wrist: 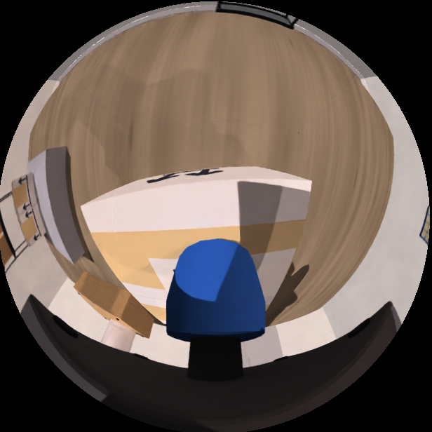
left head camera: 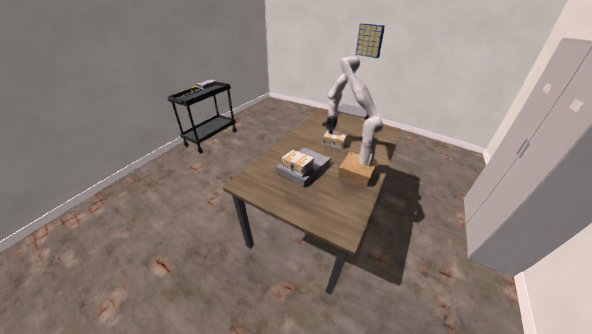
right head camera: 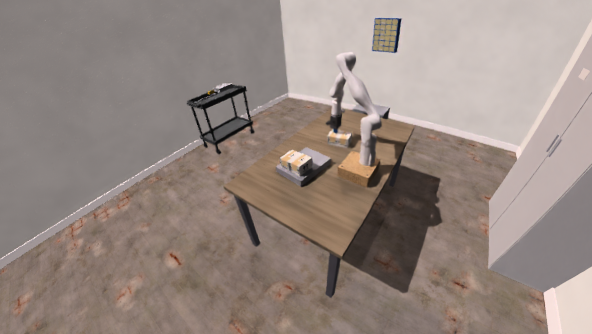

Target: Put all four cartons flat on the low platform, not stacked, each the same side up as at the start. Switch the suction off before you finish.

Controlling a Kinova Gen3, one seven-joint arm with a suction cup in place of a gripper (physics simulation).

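Frame: origin at the arm's base, x up, y back, z right, level; metres.
Seen in the pictures: hand, its tool point: [left head camera: 330, 132] [right head camera: 335, 131]; arm's base, origin of its link: [left head camera: 364, 161] [right head camera: 366, 161].
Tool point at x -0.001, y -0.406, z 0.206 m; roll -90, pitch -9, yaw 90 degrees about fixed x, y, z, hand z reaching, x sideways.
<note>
Offsets run from my tool point to a thing's top centre. Level surfaces: height alone.
Two cartons with tan tape, seen in the left head view [left head camera: 298, 162], right head view [right head camera: 296, 162] and wrist view [wrist: 26, 210], lie side by side at one end of the low grey platform {dx -0.035, dy +0.051, dz -0.444 m} [left head camera: 317, 157] [right head camera: 318, 157] [wrist: 59, 200]. The other cartons {dx -0.003, dy +0.090, dz +0.008 m} [left head camera: 334, 139] [right head camera: 339, 138] [wrist: 175, 205] lie together farther along the table, right way round unclear; their far part is hidden in the wrist view. My suction cup [left head camera: 331, 132] [right head camera: 335, 131] [wrist: 215, 272] points down at the top of these cartons, very close to it or touching. Contact and suction cannot be made out.
The arm's wooden base block [left head camera: 356, 169] [right head camera: 358, 169] [wrist: 114, 305] stands beside the platform on the wooden table {dx -0.083 m} [left head camera: 300, 210] [right head camera: 300, 210] [wrist: 215, 90]. A black cart [left head camera: 209, 129] [right head camera: 227, 131] stands by the wall. A grey cabinet [left head camera: 525, 145] [right head camera: 545, 165] stands at the right.
</note>
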